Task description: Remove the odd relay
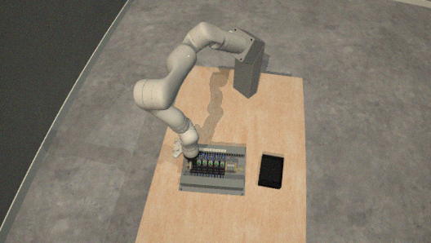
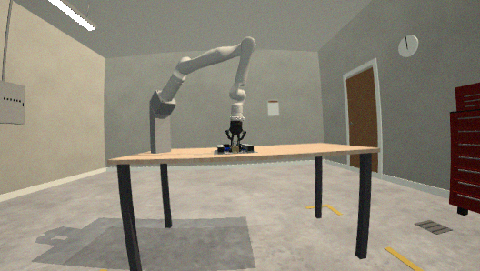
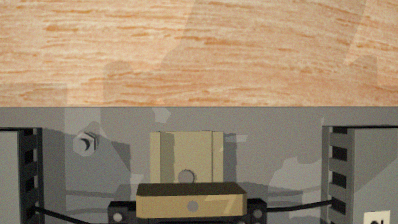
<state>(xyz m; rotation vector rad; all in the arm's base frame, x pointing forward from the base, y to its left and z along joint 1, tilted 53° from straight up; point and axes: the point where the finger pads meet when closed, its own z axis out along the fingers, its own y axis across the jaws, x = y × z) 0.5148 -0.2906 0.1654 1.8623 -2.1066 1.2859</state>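
My hand is 1 cm above the relay. Round my hand: grey relay panel: 10 cm to the left, 3 cm below, 3 cm ahead; black parts tray: 37 cm to the left, 13 cm ahead, 4 cm below.
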